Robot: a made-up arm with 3 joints. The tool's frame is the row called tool.
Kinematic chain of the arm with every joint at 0, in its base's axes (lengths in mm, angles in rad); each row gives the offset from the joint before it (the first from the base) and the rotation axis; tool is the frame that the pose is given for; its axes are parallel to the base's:
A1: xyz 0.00 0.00 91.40 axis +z
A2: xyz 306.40 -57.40 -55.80 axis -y
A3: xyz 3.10 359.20 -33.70 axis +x
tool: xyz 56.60 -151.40 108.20
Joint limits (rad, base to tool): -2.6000..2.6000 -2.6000..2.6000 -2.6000..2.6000
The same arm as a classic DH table. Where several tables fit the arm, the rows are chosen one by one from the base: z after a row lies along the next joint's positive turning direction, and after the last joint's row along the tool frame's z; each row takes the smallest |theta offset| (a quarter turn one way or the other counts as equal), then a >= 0, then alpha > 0; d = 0 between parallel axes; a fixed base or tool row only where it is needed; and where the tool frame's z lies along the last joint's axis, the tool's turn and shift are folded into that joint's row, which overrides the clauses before.
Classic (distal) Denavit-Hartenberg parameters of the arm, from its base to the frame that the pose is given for. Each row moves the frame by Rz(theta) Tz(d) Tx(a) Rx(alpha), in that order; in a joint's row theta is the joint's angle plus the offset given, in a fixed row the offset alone. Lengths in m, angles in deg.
A1: theta0 0.00, d 0.0356, a 0.3064, alpha 90.00
A2: theta0 -90.00, d -0.3018, a 0.0337, alpha -90.00
A3: theta0 -90.00, d 0.0597, a 0.1514, alpha 90.00
tool (fixed): theta0 90.00, d 0.1082, a 0.0000, alpha 0.00
Joint limits (deg, base to tool): -148.97..148.97 -148.97..148.97 -148.97..148.97

